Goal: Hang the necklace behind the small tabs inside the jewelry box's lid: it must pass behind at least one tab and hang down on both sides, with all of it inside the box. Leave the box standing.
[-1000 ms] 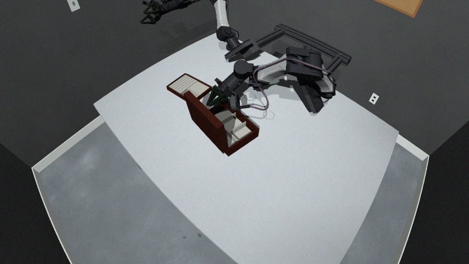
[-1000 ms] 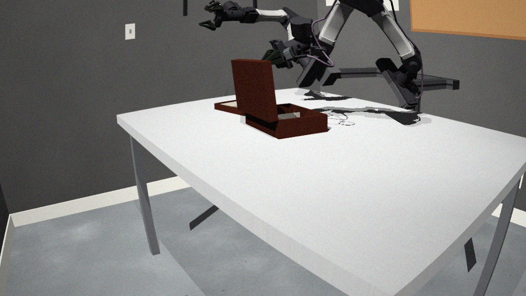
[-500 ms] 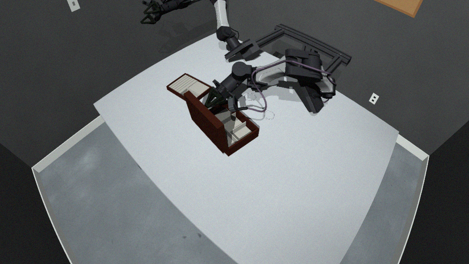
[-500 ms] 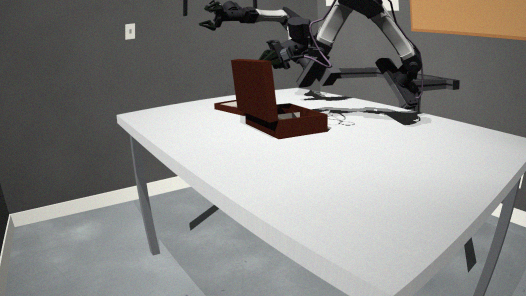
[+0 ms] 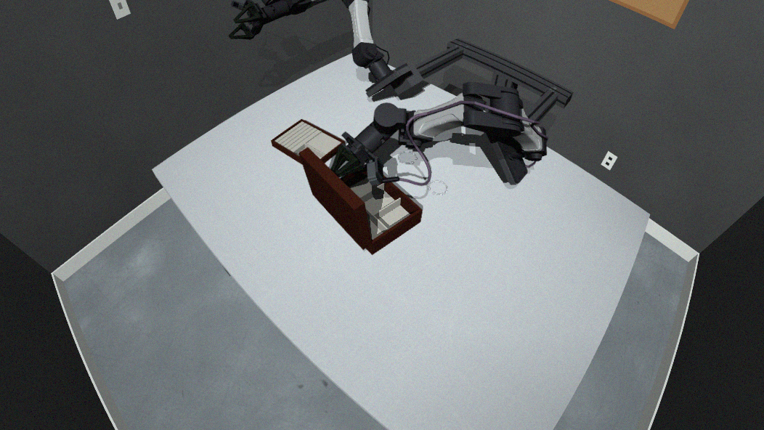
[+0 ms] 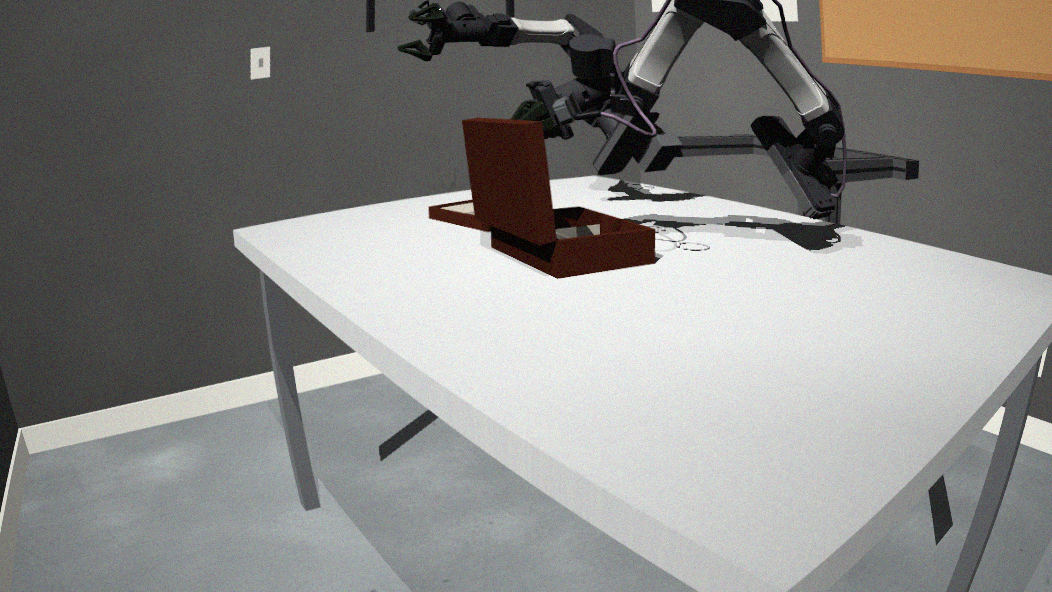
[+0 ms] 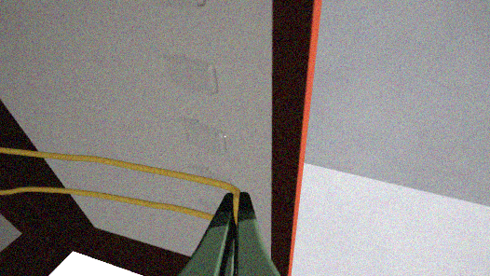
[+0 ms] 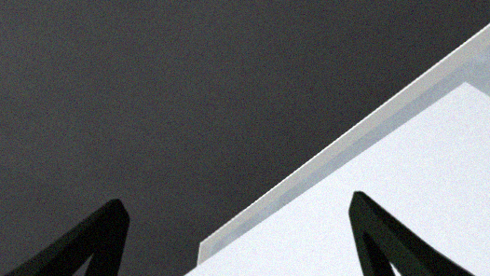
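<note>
My left hand is 80 mm past the dark red jewelry box, 20 mm to the right of it and 90 mm above it.
</note>
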